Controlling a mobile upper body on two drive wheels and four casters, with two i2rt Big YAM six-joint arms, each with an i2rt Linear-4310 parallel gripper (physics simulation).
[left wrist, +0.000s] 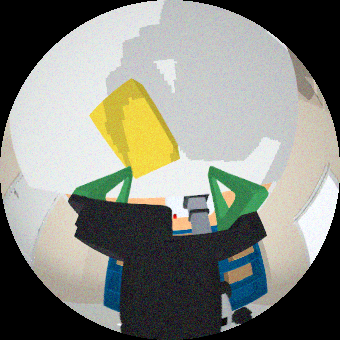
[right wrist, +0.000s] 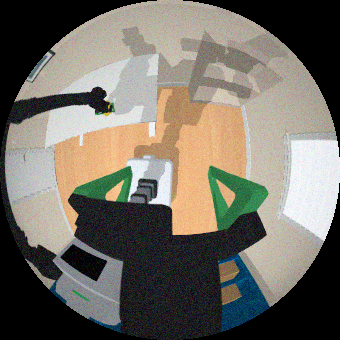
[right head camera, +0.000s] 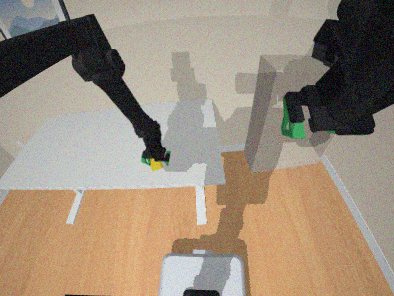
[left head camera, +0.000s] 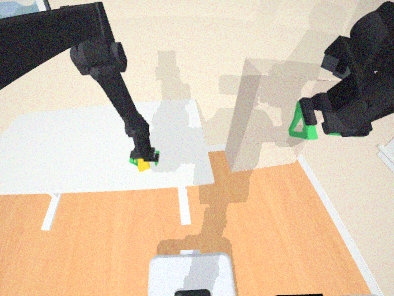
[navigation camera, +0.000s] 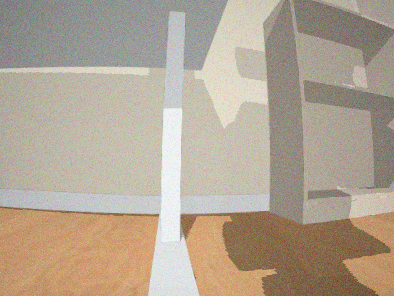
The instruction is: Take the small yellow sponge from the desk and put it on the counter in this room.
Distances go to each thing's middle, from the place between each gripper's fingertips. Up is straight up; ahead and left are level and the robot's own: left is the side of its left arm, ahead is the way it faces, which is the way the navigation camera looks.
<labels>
Right now my right hand is 36 cm short of the small yellow sponge (left wrist: 128, 120), 48 cm to the right of it and 53 cm above it.
The small yellow sponge lies 5 cm ahead of my left hand, 4 cm to the left of it and 2 cm below it.
</labels>
